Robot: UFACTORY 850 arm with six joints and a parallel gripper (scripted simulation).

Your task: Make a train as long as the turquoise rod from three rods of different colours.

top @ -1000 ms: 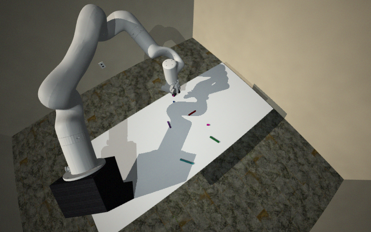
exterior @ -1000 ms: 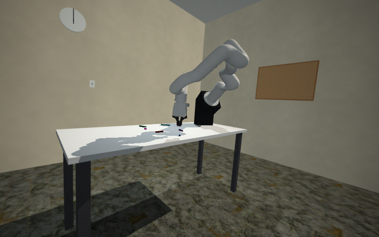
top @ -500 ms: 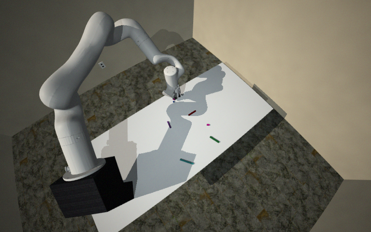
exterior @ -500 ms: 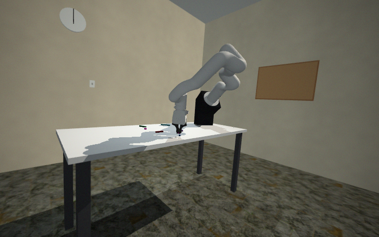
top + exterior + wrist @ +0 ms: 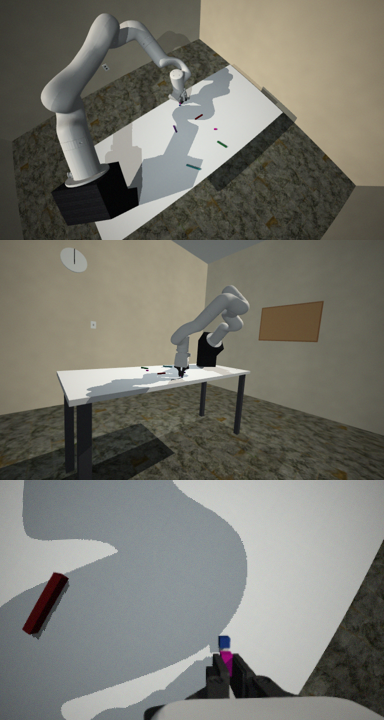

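Now: hand 20 mm past the blue rod, 10 mm to the left of it and 30 mm above it. From my hand the other things lie so: red rod (70 mm ahead, 180 mm to the right, 30 mm below); green rod (110 mm ahead, 460 mm to the right, 30 mm below); purple rod (140 mm behind, 190 mm to the right, 30 mm below).
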